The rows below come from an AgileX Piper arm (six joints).
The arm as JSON. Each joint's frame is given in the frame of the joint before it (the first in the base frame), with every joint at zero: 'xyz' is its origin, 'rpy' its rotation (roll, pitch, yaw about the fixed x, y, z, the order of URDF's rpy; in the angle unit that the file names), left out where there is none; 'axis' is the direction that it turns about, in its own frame. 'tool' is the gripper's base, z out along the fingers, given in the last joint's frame.
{
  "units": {
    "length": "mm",
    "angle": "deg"
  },
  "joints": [
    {
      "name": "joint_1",
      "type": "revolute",
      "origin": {
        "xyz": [
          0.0,
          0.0,
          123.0
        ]
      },
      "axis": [
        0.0,
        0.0,
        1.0
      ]
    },
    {
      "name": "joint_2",
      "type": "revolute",
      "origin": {
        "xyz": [
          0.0,
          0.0,
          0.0
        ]
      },
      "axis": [
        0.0,
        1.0,
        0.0
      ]
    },
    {
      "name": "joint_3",
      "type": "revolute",
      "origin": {
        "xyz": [
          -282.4,
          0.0,
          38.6
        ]
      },
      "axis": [
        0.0,
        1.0,
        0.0
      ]
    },
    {
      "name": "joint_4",
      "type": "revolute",
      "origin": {
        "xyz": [
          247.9,
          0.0,
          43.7
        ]
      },
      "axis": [
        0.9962,
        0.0,
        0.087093
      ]
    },
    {
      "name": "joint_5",
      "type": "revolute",
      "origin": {
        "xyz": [
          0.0,
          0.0,
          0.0
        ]
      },
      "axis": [
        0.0,
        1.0,
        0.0
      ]
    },
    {
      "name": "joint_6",
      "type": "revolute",
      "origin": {
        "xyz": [
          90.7,
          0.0,
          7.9
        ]
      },
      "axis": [
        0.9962,
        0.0,
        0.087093
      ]
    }
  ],
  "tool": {
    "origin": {
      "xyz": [
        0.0,
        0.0,
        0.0
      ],
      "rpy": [
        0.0,
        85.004,
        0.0
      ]
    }
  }
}
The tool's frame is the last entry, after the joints.
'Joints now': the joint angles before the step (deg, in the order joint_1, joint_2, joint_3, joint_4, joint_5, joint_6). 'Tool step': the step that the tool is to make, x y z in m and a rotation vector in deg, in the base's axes. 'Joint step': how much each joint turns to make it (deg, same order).
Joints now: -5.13, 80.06, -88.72, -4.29, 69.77, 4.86
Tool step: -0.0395, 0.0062, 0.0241, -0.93, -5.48, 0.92
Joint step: 0.74, -7.70, 2.12, -0.29, 0.02, -0.33
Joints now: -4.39, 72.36, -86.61, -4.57, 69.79, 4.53
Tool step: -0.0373, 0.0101, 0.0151, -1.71, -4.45, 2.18
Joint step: 2.72, -7.09, 2.44, -1.55, 0.12, -0.05
